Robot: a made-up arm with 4 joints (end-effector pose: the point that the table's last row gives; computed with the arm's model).
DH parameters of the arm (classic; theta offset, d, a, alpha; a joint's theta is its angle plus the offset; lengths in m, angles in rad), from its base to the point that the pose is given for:
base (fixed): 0 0.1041 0 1.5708
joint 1: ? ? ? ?
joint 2: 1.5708 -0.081 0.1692 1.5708
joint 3: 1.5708 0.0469 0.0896 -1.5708
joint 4: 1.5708 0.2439 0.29 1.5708
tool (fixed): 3.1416 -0.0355 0 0
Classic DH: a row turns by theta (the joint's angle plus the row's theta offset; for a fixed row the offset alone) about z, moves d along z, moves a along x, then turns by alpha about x.
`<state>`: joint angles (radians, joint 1 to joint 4).
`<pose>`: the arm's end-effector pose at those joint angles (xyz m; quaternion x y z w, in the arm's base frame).
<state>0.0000 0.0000 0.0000 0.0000</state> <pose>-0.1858 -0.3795 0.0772 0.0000 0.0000 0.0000 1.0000</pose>
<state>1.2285 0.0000 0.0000 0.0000</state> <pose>-0.0370 -0.3795 -0.0800 0.0000 -0.5763 0.0000 0.8172</pose>
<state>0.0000 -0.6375 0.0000 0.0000</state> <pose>-0.1825 -0.2201 0.0772 0.0000 0.0000 -0.3134 0.9496</pose>
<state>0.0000 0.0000 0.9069 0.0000</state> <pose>-0.1858 -0.3285 -0.1357 0.4381 0.0000 0.0000 0.8989</pose>
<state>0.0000 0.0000 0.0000 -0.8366</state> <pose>-0.1165 -0.3795 0.3042 0.0000 0.4062 0.0000 0.9138</pose>
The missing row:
joint 1: 0 0.3048 0.0573 -1.5708
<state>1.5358 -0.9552 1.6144 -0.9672</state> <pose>0.3333 -0.2588 -0.0398 0.5032 -0.4910 0.5093 0.4964</pose>
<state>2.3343 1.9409 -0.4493 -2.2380</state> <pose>-0.1664 -0.1548 -0.2002 -0.5247 -0.2101 -0.6226 0.5412</pose>
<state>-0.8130 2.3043 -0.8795 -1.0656</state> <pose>0.1901 -0.5747 0.3613 -0.2758 0.0673 0.7983 0.5311</pose>
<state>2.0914 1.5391 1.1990 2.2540</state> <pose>0.3628 -0.0415 0.1735 -0.4506 0.7111 -0.5397 0.0121</pose>
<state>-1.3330 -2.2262 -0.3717 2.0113</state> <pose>-0.1724 -0.3952 0.2245 -0.8688 0.0118 0.1704 0.4647</pose>
